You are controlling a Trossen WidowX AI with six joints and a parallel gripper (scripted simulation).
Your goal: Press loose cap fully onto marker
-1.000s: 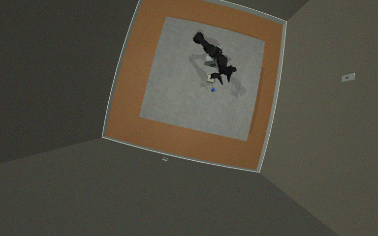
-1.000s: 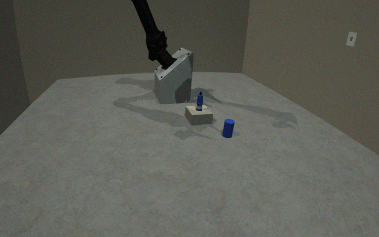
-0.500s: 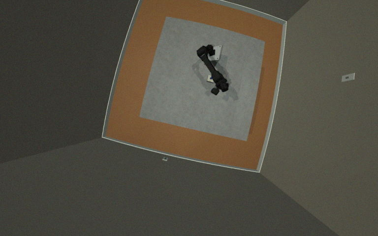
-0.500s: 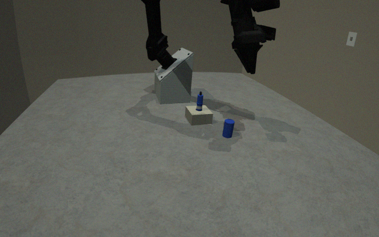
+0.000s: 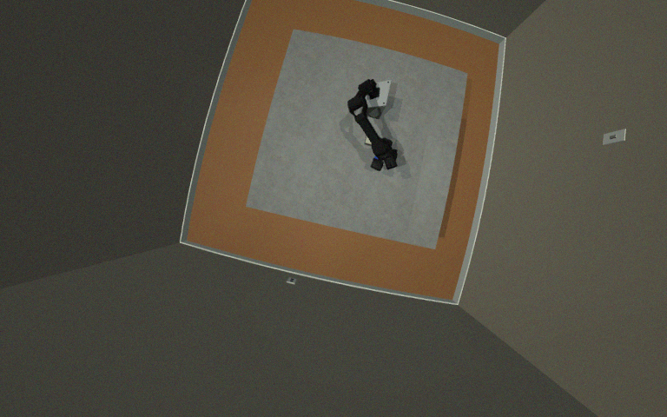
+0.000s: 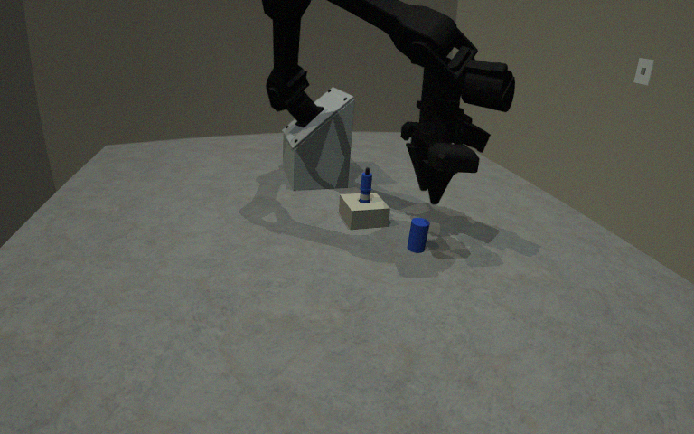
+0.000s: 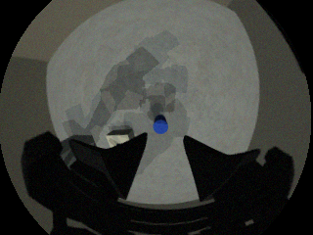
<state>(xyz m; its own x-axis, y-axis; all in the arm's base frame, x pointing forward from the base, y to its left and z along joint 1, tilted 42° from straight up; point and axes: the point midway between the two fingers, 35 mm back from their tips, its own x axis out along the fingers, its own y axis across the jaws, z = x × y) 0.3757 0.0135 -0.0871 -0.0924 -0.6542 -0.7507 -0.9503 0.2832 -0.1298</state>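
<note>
My gripper tip is 1 cm past the blue cap and 7 cm above it. Also, from my gripper tip: beige holder block (13 cm behind, 4 cm to the right, 8 cm below).
</note>
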